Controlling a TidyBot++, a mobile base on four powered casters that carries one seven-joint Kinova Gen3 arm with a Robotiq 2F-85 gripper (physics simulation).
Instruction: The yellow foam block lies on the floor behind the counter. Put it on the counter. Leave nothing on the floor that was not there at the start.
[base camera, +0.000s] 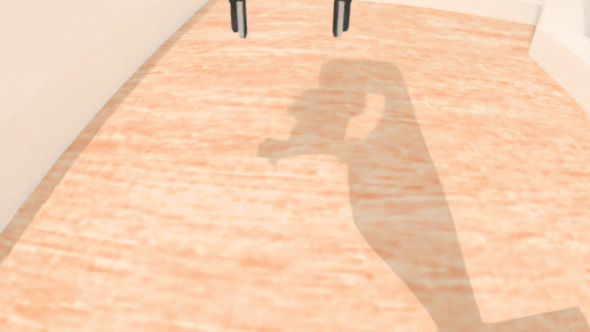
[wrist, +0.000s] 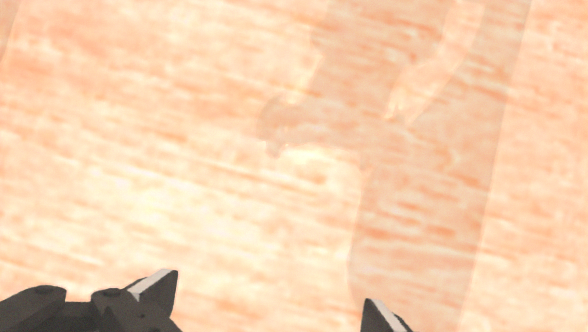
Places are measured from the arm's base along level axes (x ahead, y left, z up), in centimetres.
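Pixels of known places: gripper, fingertip midpoint: (base camera: 290, 35) (wrist: 268, 305).
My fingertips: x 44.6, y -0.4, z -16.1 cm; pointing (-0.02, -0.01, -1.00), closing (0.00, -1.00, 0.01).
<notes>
Behind a point stands the place of what it marks.
The yellow foam block does not show in the base view or the wrist view. My gripper (base camera: 290, 35) @(x 44.6, y -0.4, z -16.1 cm) (wrist: 268, 305) @(x 44.6, y -0.4, z -16.1 cm) is open, with its two fingers wide apart and no object between them. It points down above the wood-patterned floor (base camera: 175, 225) @(x 40.8, y 14.7, z -39.7 cm) (wrist: 150, 175) @(x 48.5, y 15.5, z -39.7 cm). The pale side of the counter (base camera: 65, 75) @(x 65.0, y 39.4, z -28.1 cm) runs along the left of the base view. The counter's top does not show in either view.
A pale wall base (base camera: 480, 9) @(x 148.9, y -83.8, z -37.0 cm) crosses the far end of the floor in the base view. A white unit (base camera: 560, 65) @(x 89.0, y -78.4, z -35.0 cm) stands at the right edge. The shadow of my arm falls across the floor in both views.
</notes>
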